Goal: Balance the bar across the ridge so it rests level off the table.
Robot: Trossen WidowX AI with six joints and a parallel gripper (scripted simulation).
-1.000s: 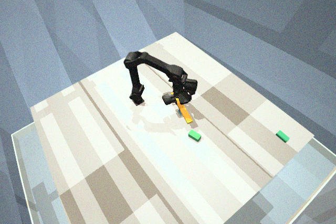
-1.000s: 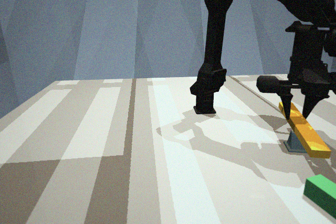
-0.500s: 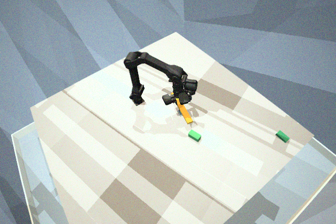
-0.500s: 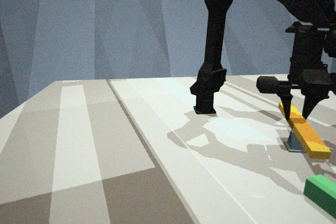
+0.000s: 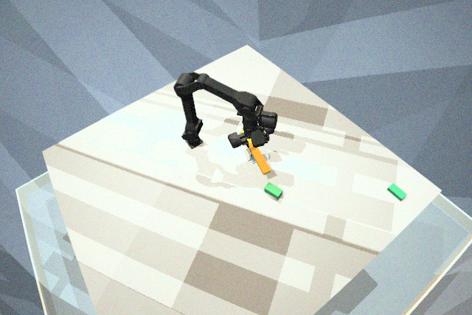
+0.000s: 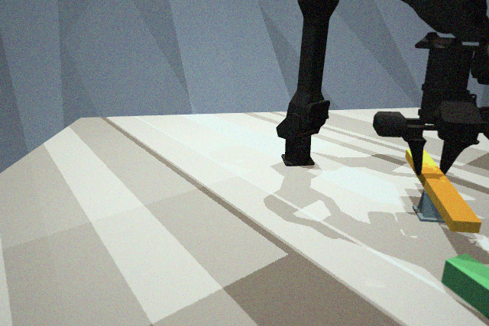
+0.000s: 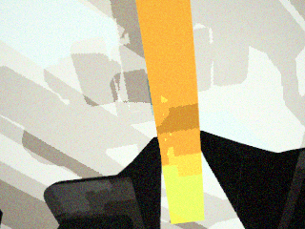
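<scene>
Right now my gripper tip is 3 cm short of the orange-yellow bar and 1 cm to the left of it.
</scene>
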